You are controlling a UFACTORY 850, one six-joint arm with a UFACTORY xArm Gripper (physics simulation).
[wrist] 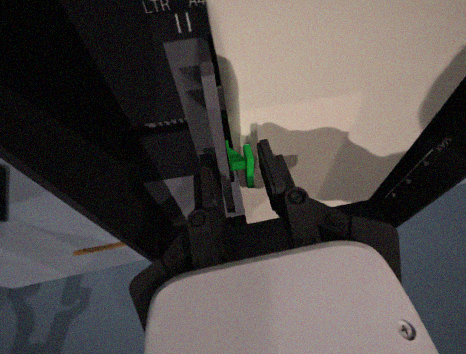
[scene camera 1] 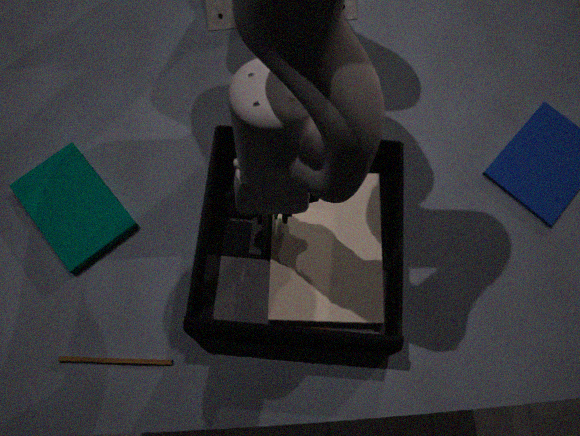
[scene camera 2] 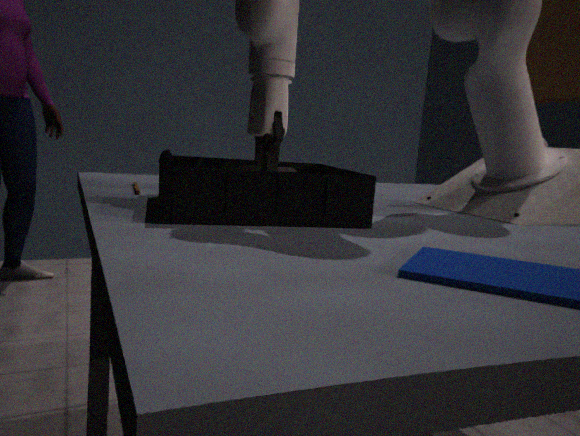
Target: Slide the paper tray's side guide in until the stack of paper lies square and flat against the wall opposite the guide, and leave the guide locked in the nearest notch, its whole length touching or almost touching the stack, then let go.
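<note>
The black paper tray (scene camera 1: 395,240) (scene camera 2: 265,200) holds a cream paper stack (scene camera 1: 325,295) (wrist: 310,50), which looks flat. Its right edge lies close to the right wall in scene camera 1; any small gap is too dark to judge. The side guide (wrist: 214,110) is an upright grey strip along the stack's left edge, touching or nearly touching it. A green tab (wrist: 249,165) sits on the guide's right side. My gripper (scene camera 1: 273,219) (scene camera 2: 267,169) (wrist: 236,160) is partly open. One finger is left of the guide; the other is right of the tab, apart from it. Notch engagement is hidden.
A green block (scene camera 1: 74,207) lies left of the tray, and a blue slab (scene camera 1: 540,162) (scene camera 2: 490,272) lies right of it. An orange-brown stick (scene camera 1: 116,361) (scene camera 2: 136,188) (wrist: 100,248) lies at the front left. The tray walls surround my fingers. A person (scene camera 2: 20,125) stands beyond the table.
</note>
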